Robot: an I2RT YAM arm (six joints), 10 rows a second.
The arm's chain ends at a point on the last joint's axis. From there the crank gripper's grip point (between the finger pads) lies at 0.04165 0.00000 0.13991 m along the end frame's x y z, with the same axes.
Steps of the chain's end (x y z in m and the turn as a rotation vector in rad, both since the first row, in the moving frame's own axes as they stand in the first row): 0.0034 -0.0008 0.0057 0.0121 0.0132 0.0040; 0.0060 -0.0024 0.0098 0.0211 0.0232 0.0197; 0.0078 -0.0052 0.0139 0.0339 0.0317 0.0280; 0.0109 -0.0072 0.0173 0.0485 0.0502 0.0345; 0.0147 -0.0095 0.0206 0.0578 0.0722 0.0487; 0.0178 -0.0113 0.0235 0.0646 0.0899 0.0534; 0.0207 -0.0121 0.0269 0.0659 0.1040 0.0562; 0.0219 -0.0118 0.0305 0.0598 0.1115 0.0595; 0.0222 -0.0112 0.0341 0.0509 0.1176 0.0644; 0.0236 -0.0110 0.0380 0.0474 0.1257 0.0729; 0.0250 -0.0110 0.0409 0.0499 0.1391 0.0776
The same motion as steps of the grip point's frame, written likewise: 0.0052 -0.0023 0.0051 0.0121 0.0132 0.0040; 0.0093 -0.0045 0.0088 0.0211 0.0232 0.0197; 0.0123 -0.0087 0.0124 0.0339 0.0317 0.0280; 0.0180 -0.0124 0.0149 0.0485 0.0502 0.0345; 0.0248 -0.0152 0.0171 0.0578 0.0722 0.0487; 0.0304 -0.0176 0.0190 0.0646 0.0899 0.0534; 0.0352 -0.0184 0.0216 0.0659 0.1040 0.0562; 0.0374 -0.0171 0.0248 0.0598 0.1115 0.0595; 0.0385 -0.0150 0.0281 0.0509 0.1176 0.0644; 0.0409 -0.0138 0.0316 0.0474 0.1257 0.0729; 0.0441 -0.0138 0.0337 0.0499 0.1391 0.0776
